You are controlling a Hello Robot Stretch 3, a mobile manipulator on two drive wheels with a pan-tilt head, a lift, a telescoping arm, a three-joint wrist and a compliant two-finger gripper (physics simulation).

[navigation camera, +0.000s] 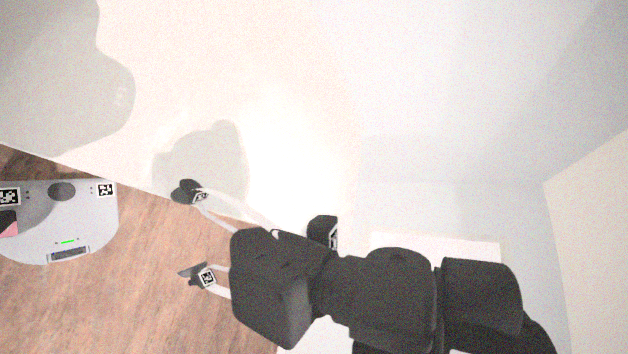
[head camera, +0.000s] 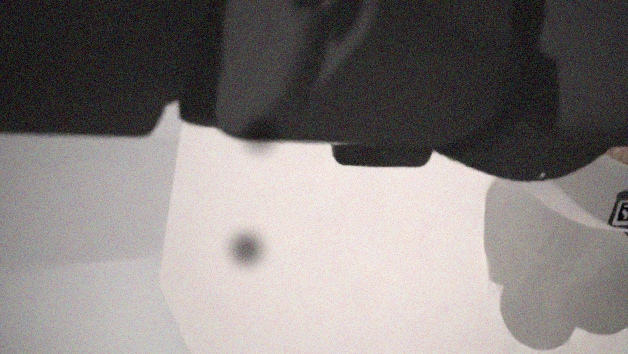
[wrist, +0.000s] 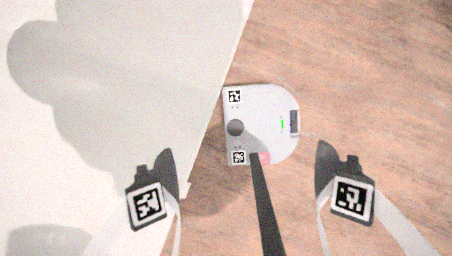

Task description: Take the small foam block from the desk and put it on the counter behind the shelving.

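Pixels of known places: gripper, fingertip midpoint: [navigation camera: 183,230] [wrist: 243,163]; robot's base at its link origin: [navigation camera: 62,190] [wrist: 236,121].
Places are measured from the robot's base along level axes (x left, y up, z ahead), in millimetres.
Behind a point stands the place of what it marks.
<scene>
My gripper [navigation camera: 189,232] @[z -23, x -123, y 963 mm] [wrist: 243,163] @[z -23, x -123, y 963 mm] is open, with nothing between its fingers. In the wrist view the left finger overlaps the edge of a white tabletop [head camera: 325,225] @[z 89, x -488, y 950 mm] [navigation camera: 280,60] @[z 350, x -367, y 950 mm] [wrist: 20,155] @[z 164, x -137, y 950 mm], and the right finger is over the wooden floor. I cannot tell whether this top is the desk or the counter. In the head camera view the dark arm and wrist cover the upper part, and a gripper marker shows at the right edge. The small foam block and the shelving do not show in these views.
My round-fronted base [navigation camera: 95,220] @[z -125, x -89, y 159 mm] [wrist: 265,110] @[z -125, x -63, y 160 mm] stands on the wooden floor [navigation camera: 150,300] @[z -664, x -277, y 0 mm] [wrist: 380,90] @[z -660, x -98, y 0 mm] close to the tabletop's edge. A pale wall [head camera: 75,200] @[z 153, x -1712, y 1095 mm] [navigation camera: 450,150] @[z 194, x -1627, y 1534 mm] rises beside the top. A white panel [navigation camera: 435,245] @[z -677, x -1933, y 1484 mm] shows behind the wrist. Grey shadows lie on the top.
</scene>
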